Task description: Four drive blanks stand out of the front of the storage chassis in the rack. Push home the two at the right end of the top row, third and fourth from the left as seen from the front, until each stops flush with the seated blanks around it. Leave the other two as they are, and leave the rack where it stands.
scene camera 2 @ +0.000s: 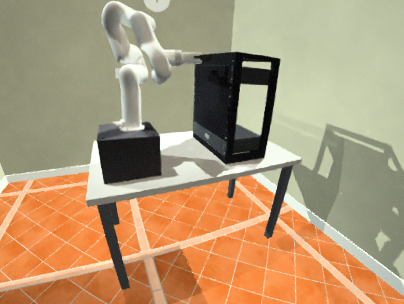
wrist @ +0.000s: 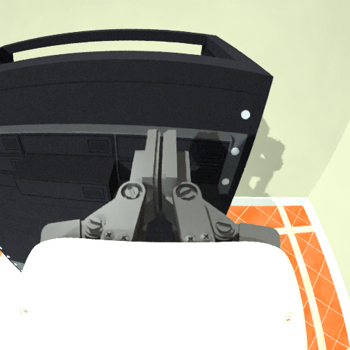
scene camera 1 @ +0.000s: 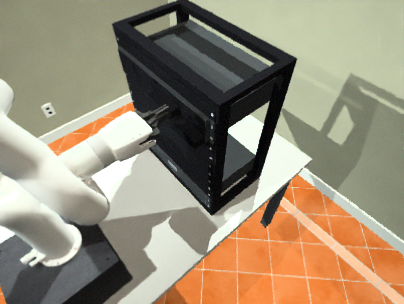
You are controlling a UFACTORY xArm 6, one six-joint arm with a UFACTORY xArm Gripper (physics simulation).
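Where they show: gripper, fingertip midpoint: [scene camera 2: 212, 58] [scene camera 1: 168, 109]; arm's base, link origin: [scene camera 2: 132, 128] [scene camera 1: 60, 245].
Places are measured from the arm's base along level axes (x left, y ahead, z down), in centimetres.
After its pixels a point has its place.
Note:
The black rack [scene camera 1: 218, 150] @[x -20.8, y 46.9, z -21.8 cm] [scene camera 2: 271, 110] @[x -23.3, y 74.0, z -10.0 cm] [wrist: 150, 37] stands upright on the table. In the wrist view, the top-row blank at the right end [wrist: 210, 150] and the one left of it [wrist: 60, 145] look level with each other beneath the chassis's grey top edge [wrist: 75, 129]. The right-end blank is shadowed and partly behind the fingers, so exact flushness is hard to tell. A lower blank [wrist: 65, 172] stands out below the left one. My gripper [scene camera 1: 167, 107] @[x -10.2, y 39.2, z -35.7 cm] [scene camera 2: 200, 56] [wrist: 161, 148] is shut and empty, its tips before the right-end blank's left part; contact cannot be told.
The rack's right front post with bright screws [wrist: 235, 151] is right of the fingers. The protruding lower blank is to their left. The arm's black base [scene camera 1: 65, 275] @[x -9.2, y -3.1, z -0.2 cm] [scene camera 2: 131, 157] @[x -15.3, y -4.0, z 9.1 cm] stands on the white table [scene camera 1: 295, 159] @[x -29.4, y 95.1, z 21.0 cm] [scene camera 2: 280, 157] @[x -26.9, y 87.0, z 21.0 cm]. Walls stand behind the rack.

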